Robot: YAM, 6 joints.
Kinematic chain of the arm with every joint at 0, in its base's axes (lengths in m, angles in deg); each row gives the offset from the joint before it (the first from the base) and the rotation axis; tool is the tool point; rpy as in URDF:
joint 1: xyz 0 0 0.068 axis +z
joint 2: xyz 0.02 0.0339 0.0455 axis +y
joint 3: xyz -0.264 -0.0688 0 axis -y
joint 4: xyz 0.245 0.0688 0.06 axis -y
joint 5: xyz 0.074 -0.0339 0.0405 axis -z
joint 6: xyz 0.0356 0 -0.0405 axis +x
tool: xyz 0 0 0 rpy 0 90 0
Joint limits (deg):
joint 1: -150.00..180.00
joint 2: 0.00..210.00
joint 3: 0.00..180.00
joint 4: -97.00..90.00
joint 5: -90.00..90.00
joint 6: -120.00..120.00
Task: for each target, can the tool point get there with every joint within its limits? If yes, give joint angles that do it. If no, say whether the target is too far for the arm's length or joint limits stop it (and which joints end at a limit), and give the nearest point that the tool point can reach.
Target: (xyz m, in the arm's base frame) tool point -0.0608 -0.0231 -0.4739
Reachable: no: joint limits stop it (at a limit: joint 1, joint 2) | nearest point -0.0988 -0.0545 -0.3538 | short by 0.130 m
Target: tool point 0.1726 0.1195 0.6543
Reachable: yes | joints 30.32 94.47 154.86 -41.12 -26.81 -27.98
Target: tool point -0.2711 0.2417 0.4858
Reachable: yes | joints 133.85 115.59 153.53 -79.56 -51.95 38.02
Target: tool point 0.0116 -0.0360 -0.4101
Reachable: no: joint limits stop it (at a limit: joint 2) | nearest point 0.0237 -0.0734 -0.3371 | short by 0.083 m
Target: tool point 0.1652 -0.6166 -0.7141
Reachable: no: too far | nearest point 0.1101 -0.4110 -0.3342 | short by 0.435 m
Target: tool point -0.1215 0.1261 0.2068
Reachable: yes | joints 124.47 48.68 22.18 -4.86 -54.07 101.89
